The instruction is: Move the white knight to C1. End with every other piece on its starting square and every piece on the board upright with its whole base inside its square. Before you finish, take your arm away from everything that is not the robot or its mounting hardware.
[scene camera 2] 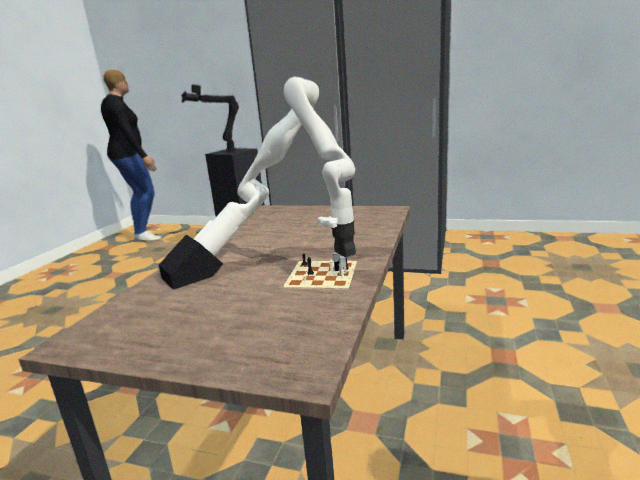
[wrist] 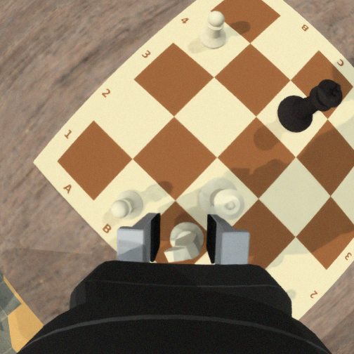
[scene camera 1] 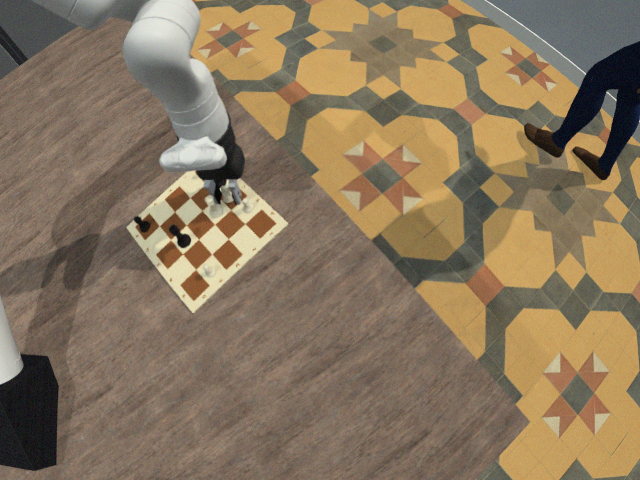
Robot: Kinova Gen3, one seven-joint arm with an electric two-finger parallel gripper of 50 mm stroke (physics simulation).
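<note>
The white knight stands upright on the dark C1 square of the chessboard. The lower corner of C1 is hidden by the gripper body in the wrist view. My gripper is open, with one finger on each side of the knight and a visible gap to each. A white pawn stands on B1, left of the left finger. A taller white piece stands on C2, close to the right finger.
A tall black piece stands on C4. Another white pawn is on A4. A second black piece stands near the board's far-left corner. The wooden table surrounds the board.
</note>
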